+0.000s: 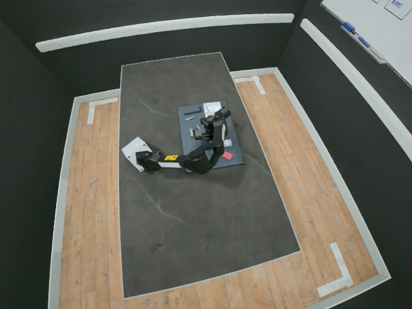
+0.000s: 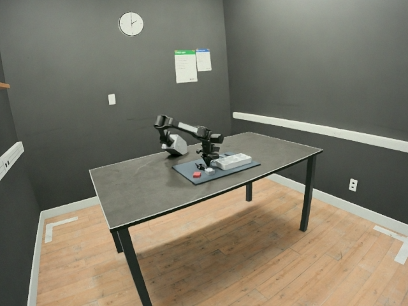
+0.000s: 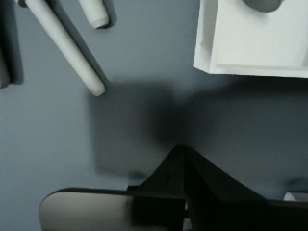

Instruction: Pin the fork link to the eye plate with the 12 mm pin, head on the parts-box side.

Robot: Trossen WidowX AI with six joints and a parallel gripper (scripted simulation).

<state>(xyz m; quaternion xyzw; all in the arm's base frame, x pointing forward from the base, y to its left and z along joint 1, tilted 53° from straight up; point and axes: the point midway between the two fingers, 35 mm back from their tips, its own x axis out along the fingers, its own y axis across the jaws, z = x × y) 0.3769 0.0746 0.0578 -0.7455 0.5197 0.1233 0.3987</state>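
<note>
My gripper is now 5 cm to the left of the eye plate and 3 cm above it. Also, from my hand: grey block: 8 cm ahead, 7 cm to the right, 2 cm below; then red block: 14 cm to the right, 5 cm ahead, 3 cm below; then blue-grey mat: 5 cm to the left, 4 cm below, 1 cm ahead.
</note>
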